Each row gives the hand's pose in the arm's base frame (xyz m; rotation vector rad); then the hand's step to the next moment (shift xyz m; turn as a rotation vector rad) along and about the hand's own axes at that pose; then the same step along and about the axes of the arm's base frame.
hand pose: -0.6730 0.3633 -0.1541 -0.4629 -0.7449 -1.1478
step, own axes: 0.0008 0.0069 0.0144 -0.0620 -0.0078 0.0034
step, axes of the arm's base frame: 0.0024 0.0117 0.0106 -0.0216 0.0394 -0.0435
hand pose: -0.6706 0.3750 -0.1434 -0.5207 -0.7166 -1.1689
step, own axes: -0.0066 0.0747 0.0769 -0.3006 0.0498 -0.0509
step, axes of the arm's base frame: 0.0515 0.0819 0.0466 -0.0062 0.1717 -0.2568
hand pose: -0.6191 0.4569 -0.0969 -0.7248 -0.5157 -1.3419
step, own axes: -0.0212 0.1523 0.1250 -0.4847 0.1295 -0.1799
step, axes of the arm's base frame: 0.1548 0.1157 0.0440 0.0316 0.2090 -0.4893
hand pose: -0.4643 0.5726 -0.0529 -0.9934 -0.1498 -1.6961
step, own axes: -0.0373 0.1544 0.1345 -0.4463 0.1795 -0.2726
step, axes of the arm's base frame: 0.2036 0.0432 0.0032 0.0231 0.1100 -0.5414
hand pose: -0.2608 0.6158 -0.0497 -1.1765 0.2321 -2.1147
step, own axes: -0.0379 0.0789 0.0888 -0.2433 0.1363 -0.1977
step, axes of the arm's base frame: 0.1227 -0.0189 -0.0113 -0.0081 0.0231 -0.3410
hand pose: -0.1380 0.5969 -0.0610 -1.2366 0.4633 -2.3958
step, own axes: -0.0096 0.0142 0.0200 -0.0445 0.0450 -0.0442
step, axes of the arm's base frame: 0.0244 -0.0097 -0.0022 -0.0041 -0.0123 -0.0761
